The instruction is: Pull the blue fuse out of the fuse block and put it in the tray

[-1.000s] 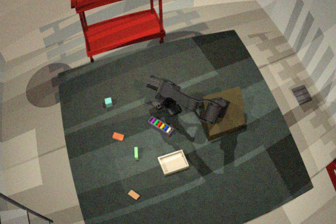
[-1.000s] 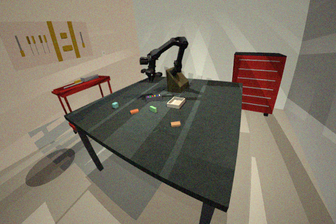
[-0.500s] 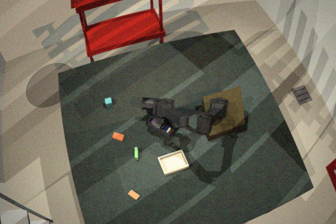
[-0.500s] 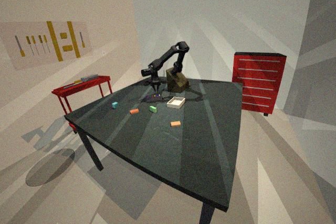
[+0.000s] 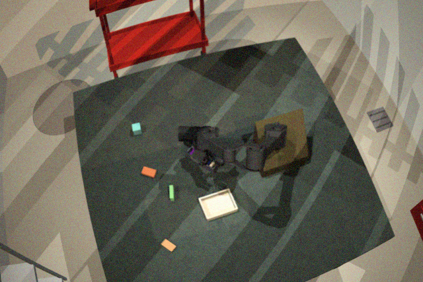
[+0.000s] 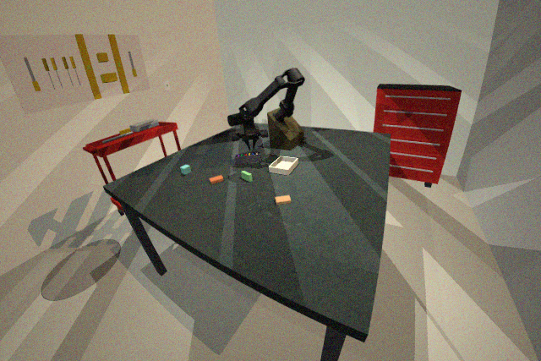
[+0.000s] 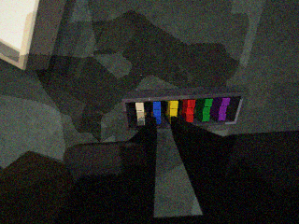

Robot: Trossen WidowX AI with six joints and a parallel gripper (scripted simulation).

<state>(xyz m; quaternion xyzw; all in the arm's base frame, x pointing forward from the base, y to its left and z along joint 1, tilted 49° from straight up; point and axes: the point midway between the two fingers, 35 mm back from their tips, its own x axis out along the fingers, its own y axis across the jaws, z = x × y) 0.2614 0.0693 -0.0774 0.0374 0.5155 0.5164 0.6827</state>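
Right now my gripper tip is 40 mm above the blue fuse. Round my gripper tip: tray: 200 mm to the left, 60 mm below; then green block: 180 mm ahead, 100 mm to the left, 40 mm below; then cyan cube: 270 mm ahead, 250 mm to the right, 40 mm below.
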